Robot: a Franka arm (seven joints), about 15 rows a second.
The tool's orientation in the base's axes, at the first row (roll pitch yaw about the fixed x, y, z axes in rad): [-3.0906, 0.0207, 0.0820]
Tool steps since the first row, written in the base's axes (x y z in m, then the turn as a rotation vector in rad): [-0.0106, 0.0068, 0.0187, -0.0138, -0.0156, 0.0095]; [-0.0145, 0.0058, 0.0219, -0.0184, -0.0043, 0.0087]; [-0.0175, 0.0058, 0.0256, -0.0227, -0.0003, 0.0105]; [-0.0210, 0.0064, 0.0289, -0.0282, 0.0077, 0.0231]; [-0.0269, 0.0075, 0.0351, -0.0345, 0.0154, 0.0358]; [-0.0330, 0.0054, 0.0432, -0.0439, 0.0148, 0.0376]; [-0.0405, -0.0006, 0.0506, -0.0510, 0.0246, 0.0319]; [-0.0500, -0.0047, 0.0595, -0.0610, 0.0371, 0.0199]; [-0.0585, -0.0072, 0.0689, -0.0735, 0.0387, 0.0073]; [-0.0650, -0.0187, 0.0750, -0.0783, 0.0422, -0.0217]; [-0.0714, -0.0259, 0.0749, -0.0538, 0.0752, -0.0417]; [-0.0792, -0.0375, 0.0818, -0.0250, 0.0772, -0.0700]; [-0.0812, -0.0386, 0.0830, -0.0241, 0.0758, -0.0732]
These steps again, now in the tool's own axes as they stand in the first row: [-0.0104, -0.0086, -0.0181, -0.0152, 0.0139, -0.0099]; [-0.0144, -0.0081, -0.0212, -0.0189, 0.0024, -0.0084]; [-0.0175, -0.0085, -0.0248, -0.0229, -0.0021, -0.0099]; [-0.0210, -0.0095, -0.0280, -0.0279, -0.0111, -0.0220]; [-0.0269, -0.0114, -0.0340, -0.0339, -0.0199, -0.0341]; [-0.0333, -0.0102, -0.0421, -0.0433, -0.0202, -0.0357]; [-0.0415, -0.0053, -0.0495, -0.0495, -0.0302, -0.0294]; [-0.0514, -0.0024, -0.0584, -0.0582, -0.0429, -0.0165]; [-0.0603, -0.0011, -0.0677, -0.0702, -0.0448, -0.0036]; [-0.0679, 0.0095, -0.0742, -0.0741, -0.0472, 0.0257]; [-0.0748, 0.0162, -0.0743, -0.0466, -0.0771, 0.0467]; [-0.0837, 0.0268, -0.0816, -0.0171, -0.0753, 0.0743]; [-0.0858, 0.0276, -0.0828, -0.0163, -0.0737, 0.0774]
